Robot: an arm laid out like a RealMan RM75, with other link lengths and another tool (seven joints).
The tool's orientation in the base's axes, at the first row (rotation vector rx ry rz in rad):
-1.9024 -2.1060 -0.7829
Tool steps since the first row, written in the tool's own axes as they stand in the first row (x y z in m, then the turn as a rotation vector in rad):
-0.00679 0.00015 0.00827 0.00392 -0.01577 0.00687
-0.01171 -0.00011 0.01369 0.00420 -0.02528 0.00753
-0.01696 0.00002 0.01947 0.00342 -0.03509 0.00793
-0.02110 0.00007 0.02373 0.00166 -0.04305 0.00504
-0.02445 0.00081 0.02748 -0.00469 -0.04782 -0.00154
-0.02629 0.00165 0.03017 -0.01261 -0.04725 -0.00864
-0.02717 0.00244 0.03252 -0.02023 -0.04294 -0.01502
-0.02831 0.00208 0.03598 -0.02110 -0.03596 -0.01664
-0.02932 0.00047 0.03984 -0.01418 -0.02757 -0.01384
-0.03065 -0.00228 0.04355 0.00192 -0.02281 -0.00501
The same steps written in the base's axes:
0.00284 -0.00169 -0.01018 -0.01449 0.00632 -0.00783
0.00443 -0.00322 -0.01716 -0.02360 0.00659 -0.01063
0.00652 -0.00484 -0.02451 -0.03290 0.00579 -0.01379
0.00805 -0.00626 -0.03007 -0.04091 0.00255 -0.01420
0.01003 -0.00724 -0.03465 -0.04586 -0.00640 -0.01291
0.01167 -0.00745 -0.03758 -0.04552 -0.01679 -0.01061
0.01303 -0.00700 -0.03978 -0.04145 -0.02644 -0.00783
0.01355 -0.00625 -0.04333 -0.03489 -0.02778 -0.00515
0.01292 -0.00523 -0.04746 -0.02727 -0.02012 -0.00208
0.01121 -0.00460 -0.05191 -0.02337 -0.00162 -0.00057

